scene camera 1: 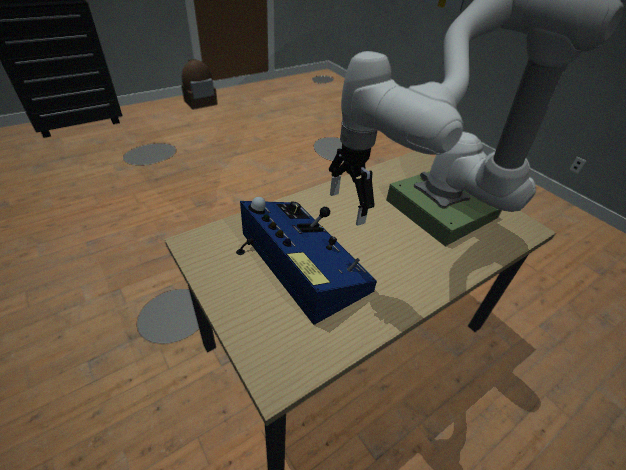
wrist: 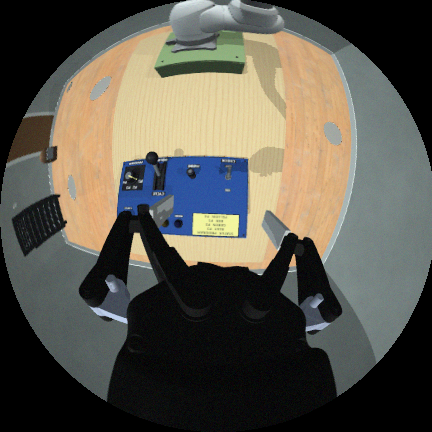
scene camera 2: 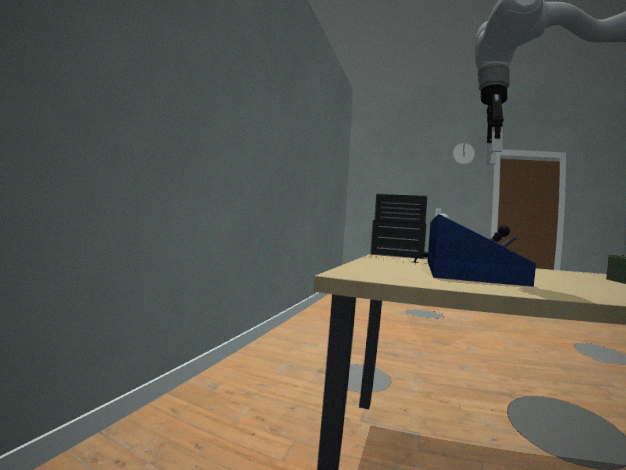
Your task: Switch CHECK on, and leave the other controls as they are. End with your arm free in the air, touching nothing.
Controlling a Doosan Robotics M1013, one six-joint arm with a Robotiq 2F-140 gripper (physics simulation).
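Frame: origin at the arm's base, x ahead, y left, z up, level; metres.
Seen in the pictures: gripper, fingertip midpoint: (scene camera 1: 346, 208) (wrist: 219, 210) (scene camera 2: 494, 158); arm's base, link origin: (scene camera 1: 441, 192) (wrist: 196, 41).
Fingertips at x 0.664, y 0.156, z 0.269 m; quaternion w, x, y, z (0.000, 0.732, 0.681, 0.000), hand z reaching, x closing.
Observation:
Offsets run from my fingertips to a thing's top centre. "pt": to the spot under its first point.
The blue control panel (scene camera 1: 273, 252) (scene camera 2: 475, 258) (wrist: 210, 200) stands on the table. Its CHECK switch, a thin grey lever {0.218 m down, 0.047 m back, 0.027 m left} (scene camera 1: 353, 264) (scene camera 2: 509, 241) (wrist: 228, 172), is near one end and leans toward the panel's low edge, on the arm base's side. The on and off marks are too small to read. My gripper (scene camera 1: 347, 201) (scene camera 2: 494, 151) (wrist: 219, 210) is open and empty, in the air above the panel and apart from it. In the wrist view the CHECK switch shows between the two fingers' directions, beyond the tips.
Also on the panel are a black ball lever {0.181 m down, 0.083 m back, 0.215 m right} (scene camera 1: 324, 211) (wrist: 152, 158), a small black-tipped switch {0.211 m down, 0.031 m back, 0.092 m right} (scene camera 1: 331, 241) (wrist: 191, 172), a rotary knob {0.219 m down, 0.020 m back, 0.332 m right} (scene camera 1: 293, 208) (wrist: 131, 176), a white dome {pt 0.157 m down, 0.142 m ahead, 0.317 m right} (scene camera 1: 257, 204) and a yellow label {pt 0.193 m down, 0.121 m ahead, 0.004 m left} (scene camera 1: 308, 268) (wrist: 215, 225). The arm's green base block (scene camera 1: 439, 222) (wrist: 200, 67) stands across the table.

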